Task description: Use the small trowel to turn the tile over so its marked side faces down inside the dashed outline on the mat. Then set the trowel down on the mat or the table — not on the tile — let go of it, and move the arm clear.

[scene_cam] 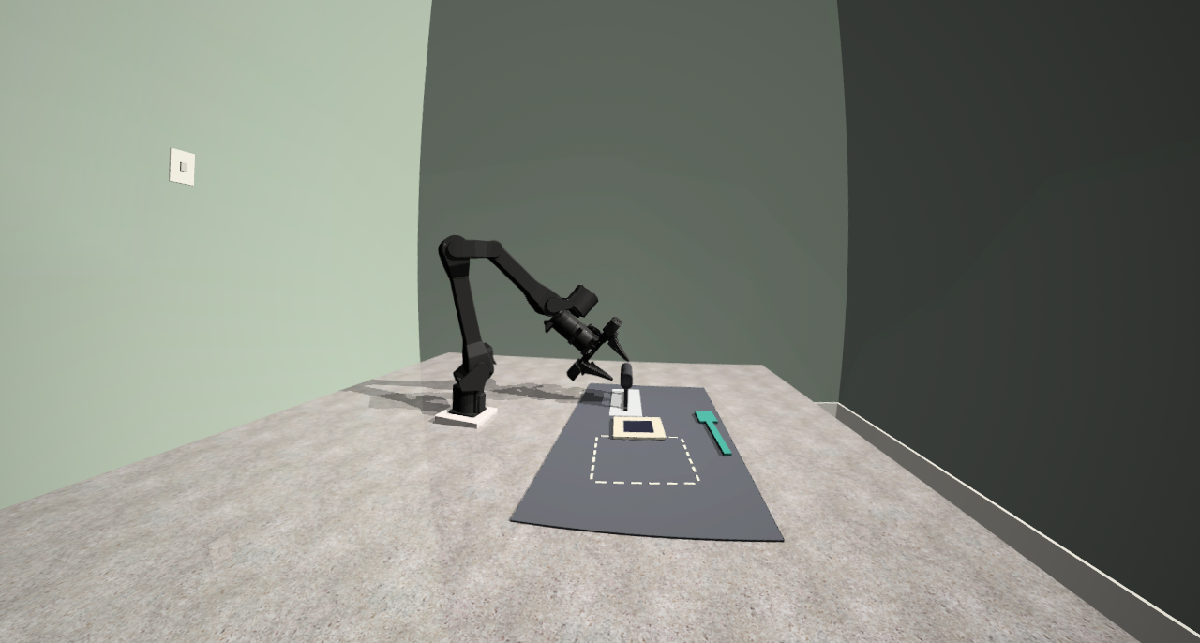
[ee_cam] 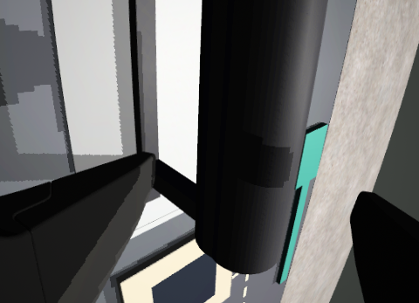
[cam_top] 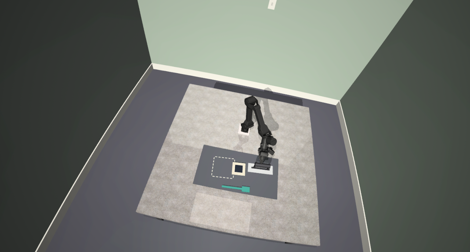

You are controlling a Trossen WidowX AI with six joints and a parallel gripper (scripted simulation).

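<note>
Right now my gripper tip is 10 mm short of the white trowel and 50 mm above it. Also, from my gripper tip: dark mat (70 mm ahead, 150 mm to the right, 110 mm below); teal trowel (210 mm ahead, 130 mm to the right, 80 mm below); beige tile (50 mm ahead, 150 mm to the right, 80 mm below).
</note>
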